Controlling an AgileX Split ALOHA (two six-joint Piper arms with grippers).
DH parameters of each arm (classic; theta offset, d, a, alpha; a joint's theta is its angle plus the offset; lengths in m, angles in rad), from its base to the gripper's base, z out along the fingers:
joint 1: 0 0.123 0 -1.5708
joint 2: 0.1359 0 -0.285 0
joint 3: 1.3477 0 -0.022 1.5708
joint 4: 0 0.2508 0 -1.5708
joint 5: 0 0 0.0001 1.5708
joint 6: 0 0.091 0 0
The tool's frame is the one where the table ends.
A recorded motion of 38 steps. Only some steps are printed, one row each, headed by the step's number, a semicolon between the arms.
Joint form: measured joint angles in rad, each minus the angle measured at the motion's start. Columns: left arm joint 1, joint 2, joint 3, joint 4, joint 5, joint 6; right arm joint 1, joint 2, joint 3, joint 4, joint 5, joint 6.
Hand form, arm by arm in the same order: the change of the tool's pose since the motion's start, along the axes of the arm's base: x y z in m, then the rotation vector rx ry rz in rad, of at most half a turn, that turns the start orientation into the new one. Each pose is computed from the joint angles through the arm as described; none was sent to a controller.
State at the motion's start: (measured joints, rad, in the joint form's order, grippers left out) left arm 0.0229 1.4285 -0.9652 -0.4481 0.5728 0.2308; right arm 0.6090 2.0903 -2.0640 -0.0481 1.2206 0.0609
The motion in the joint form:
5: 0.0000 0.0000 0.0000 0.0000 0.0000 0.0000; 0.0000 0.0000 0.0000 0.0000 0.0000 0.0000
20: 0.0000 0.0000 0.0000 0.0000 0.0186 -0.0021; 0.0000 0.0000 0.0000 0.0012 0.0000 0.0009
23: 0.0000 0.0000 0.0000 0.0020 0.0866 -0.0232; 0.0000 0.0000 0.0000 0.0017 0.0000 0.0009
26: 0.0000 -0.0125 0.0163 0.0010 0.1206 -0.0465; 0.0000 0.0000 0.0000 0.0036 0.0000 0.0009
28: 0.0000 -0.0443 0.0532 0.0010 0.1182 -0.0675; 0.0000 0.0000 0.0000 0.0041 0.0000 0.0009
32: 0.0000 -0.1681 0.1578 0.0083 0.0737 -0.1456; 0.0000 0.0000 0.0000 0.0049 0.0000 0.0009
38: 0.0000 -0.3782 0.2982 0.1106 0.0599 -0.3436; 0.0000 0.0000 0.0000 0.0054 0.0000 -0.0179
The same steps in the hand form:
5: 0.0000 0.0000 0.0000 0.0000 0.0000 0.0000; 0.0000 0.0000 0.0000 0.0000 0.0000 0.0000
20: -0.0013 -0.0006 -0.0008 -0.0046 0.0172 -0.0059; -0.0001 0.0001 0.0000 0.0013 0.0009 -0.0008
23: -0.0063 -0.0028 -0.0038 -0.0270 0.0833 -0.0174; -0.0001 0.0001 0.0000 0.0017 0.0011 -0.0007
26: -0.0130 -0.0041 -0.0062 -0.0469 0.1234 -0.0120; -0.0002 0.0003 0.0000 0.0033 0.0022 -0.0006
28: -0.0226 -0.0042 -0.0079 -0.0583 0.1314 0.0058; -0.0002 0.0003 0.0000 0.0037 0.0025 -0.0006
32: -0.0516 -0.0032 -0.0047 -0.0898 0.0899 0.0810; -0.0002 0.0003 0.0000 0.0043 0.0030 -0.0005
38: -0.0996 0.0013 -0.0018 -0.1125 0.0469 0.2051; -0.0003 0.0004 0.0000 -0.0019 -0.0004 0.0167

